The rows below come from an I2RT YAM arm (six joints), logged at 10 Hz.
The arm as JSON. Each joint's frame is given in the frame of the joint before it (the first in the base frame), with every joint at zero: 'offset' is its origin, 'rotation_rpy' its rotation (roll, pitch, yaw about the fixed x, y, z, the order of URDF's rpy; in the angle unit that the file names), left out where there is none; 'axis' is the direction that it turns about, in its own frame. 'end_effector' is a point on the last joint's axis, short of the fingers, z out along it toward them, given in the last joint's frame.
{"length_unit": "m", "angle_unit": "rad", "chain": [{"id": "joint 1", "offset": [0.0, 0.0, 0.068], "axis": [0.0, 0.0, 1.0]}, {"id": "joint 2", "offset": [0.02, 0.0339, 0.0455], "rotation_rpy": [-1.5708, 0.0, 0.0], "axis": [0.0, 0.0, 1.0]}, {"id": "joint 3", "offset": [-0.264, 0.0, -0.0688], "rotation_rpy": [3.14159, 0.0, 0.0], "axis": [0.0, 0.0, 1.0]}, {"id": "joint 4", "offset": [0.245, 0.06, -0.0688], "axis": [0.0, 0.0, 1.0]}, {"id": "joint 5", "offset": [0.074, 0.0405, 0.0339], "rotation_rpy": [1.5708, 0.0, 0.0], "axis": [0.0, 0.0, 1.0]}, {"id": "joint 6", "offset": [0.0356, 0.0, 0.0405], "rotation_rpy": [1.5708, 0.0, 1.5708], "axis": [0.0, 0.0, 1.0]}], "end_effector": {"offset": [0.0, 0.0, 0.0], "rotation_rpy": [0.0, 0.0, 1.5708]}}
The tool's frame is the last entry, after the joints.
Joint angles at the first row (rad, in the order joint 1, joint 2, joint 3, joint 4, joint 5, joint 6):
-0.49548, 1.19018, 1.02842, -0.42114, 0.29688, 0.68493
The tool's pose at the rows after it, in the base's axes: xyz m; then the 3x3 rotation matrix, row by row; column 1 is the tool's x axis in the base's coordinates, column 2 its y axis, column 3 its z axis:
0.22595, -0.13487, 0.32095; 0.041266, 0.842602, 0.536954; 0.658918, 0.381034, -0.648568; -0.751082, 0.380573, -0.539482
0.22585, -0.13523, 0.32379; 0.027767, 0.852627, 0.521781; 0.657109, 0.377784, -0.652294; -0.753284, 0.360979, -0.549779
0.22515, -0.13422, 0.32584; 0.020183, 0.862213, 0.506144; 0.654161, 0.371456, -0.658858; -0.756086, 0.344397, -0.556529
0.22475, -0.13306, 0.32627; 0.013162, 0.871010, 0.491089; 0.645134, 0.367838, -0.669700; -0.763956, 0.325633, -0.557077
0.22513, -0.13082, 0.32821; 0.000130, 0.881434, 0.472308; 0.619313, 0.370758, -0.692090; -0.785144, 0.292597, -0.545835
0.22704, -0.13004, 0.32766; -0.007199, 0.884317, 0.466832; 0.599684, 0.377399, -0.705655; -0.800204, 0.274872, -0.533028
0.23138, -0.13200, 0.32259; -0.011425, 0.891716, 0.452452; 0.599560, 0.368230, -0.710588; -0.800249, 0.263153, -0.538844
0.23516, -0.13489, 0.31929; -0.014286, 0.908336, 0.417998; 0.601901, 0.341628, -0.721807; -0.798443, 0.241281, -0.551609
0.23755, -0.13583, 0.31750; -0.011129, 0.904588, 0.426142; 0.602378, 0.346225, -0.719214; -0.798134, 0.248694, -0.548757
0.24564, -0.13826, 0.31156; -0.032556, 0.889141, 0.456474; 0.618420, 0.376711, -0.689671; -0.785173, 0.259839, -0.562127
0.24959, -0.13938, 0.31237; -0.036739, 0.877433, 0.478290; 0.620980, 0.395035, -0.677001; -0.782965, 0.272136, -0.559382
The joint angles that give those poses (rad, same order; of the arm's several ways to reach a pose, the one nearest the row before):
-0.49548, 1.19478, 1.04658, -0.45646, 0.32074, 0.68349
-0.49544, 1.20099, 1.06704, -0.48662, 0.33185, 0.67567
-0.49107, 1.20182, 1.07988, -0.51199, 0.34938, 0.67395
-0.48498, 1.20109, 1.08290, -0.52280, 0.37205, 0.66778
-0.47140, 1.19958, 1.08757, -0.52671, 0.41382, 0.64688
-0.46255, 1.20223, 1.08287, -0.50961, 0.43696, 0.62955
-0.46018, 1.22266, 1.07942, -0.49860, 0.45084, 0.63253
-0.46021, 1.24909, 1.09215, -0.51388, 0.47918, 0.64422
-0.46018, 1.25629, 1.08790, -0.49564, 0.47253, 0.64423
-0.46021, 1.28597, 1.08717, -0.46728, 0.42814, 0.63498
-0.46020, 1.29770, 1.09563, -0.45230, 0.40514, 0.62812

